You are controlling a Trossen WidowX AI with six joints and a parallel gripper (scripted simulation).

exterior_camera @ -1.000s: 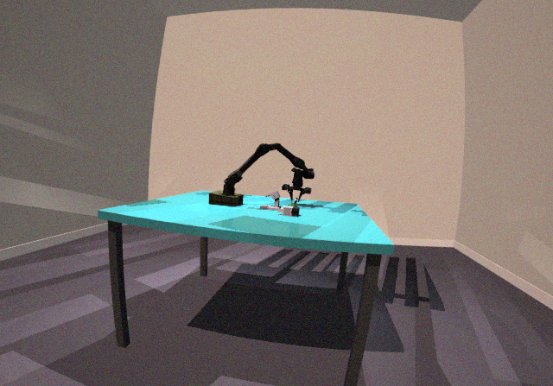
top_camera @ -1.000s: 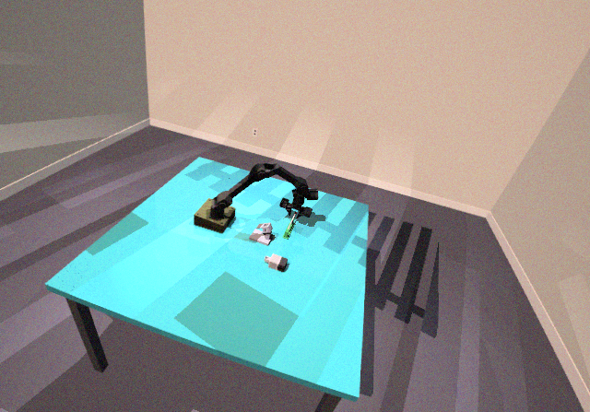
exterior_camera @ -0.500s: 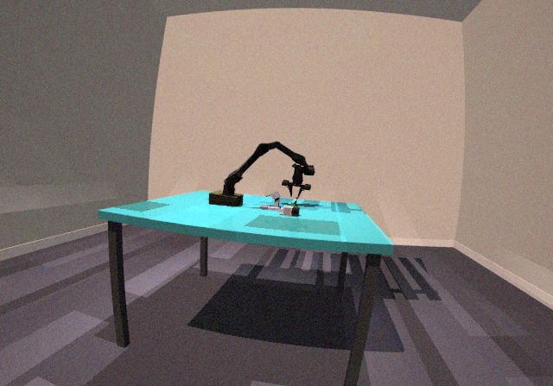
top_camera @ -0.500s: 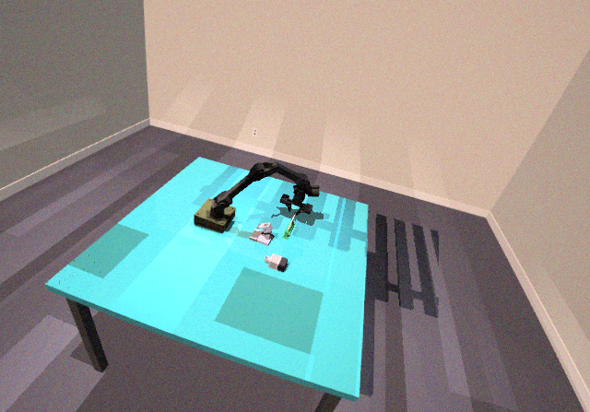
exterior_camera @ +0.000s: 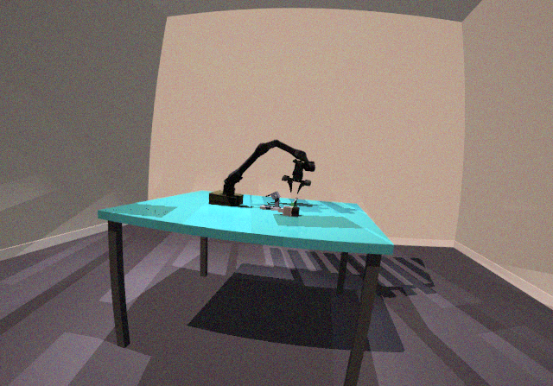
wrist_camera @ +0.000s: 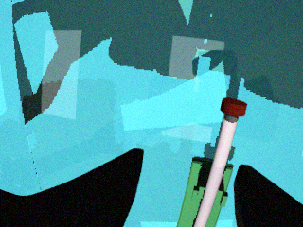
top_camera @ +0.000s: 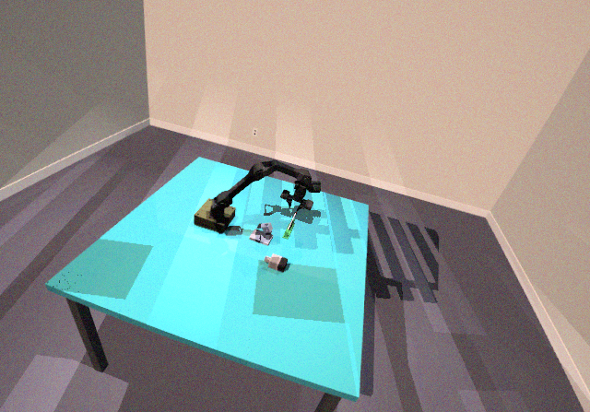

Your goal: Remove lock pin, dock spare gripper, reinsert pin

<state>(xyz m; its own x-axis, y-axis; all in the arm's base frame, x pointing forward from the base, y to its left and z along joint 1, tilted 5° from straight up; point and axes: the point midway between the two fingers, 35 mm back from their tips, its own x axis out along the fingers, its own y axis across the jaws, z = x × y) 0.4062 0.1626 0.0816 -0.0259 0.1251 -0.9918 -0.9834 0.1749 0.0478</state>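
The green pad is 100 mm to the right of my gripper tip and 60 mm below it. Also, from my gripper tip: spare gripper: 380 mm to the right, 60 mm below, 40 mm behind; mount: 200 mm to the right, 130 mm behind, 30 mm below.
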